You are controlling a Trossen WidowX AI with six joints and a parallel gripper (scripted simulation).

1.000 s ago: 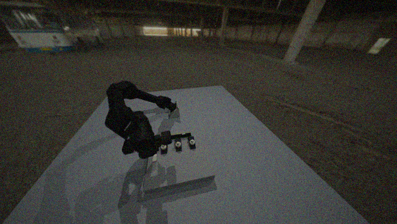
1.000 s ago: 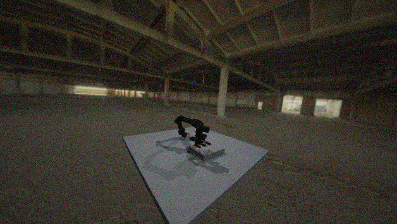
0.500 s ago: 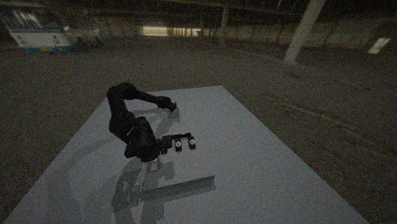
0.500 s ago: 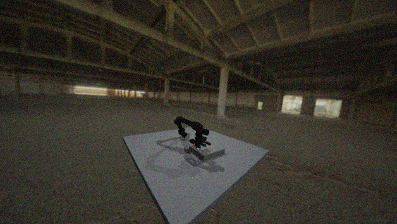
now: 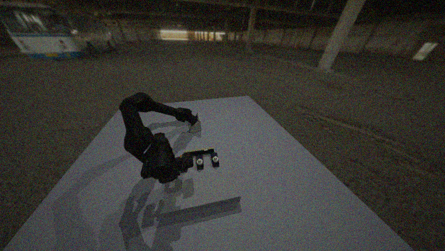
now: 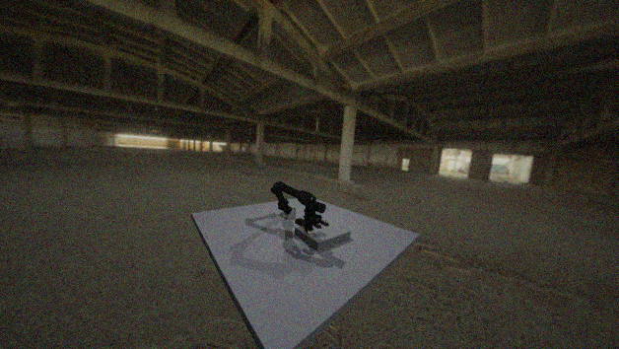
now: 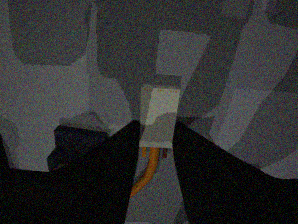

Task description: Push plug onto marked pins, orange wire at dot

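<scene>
Right now my gripper tip is 120 mm to the right of the dark bar, 100 mm past it and 10 mm below it. From my gripper tip the other things lie so: black servo block (120 mm to the left, 50 mm behind); printed holder (120 mm to the left, 60 mm ahead, 30 mm below).
</scene>
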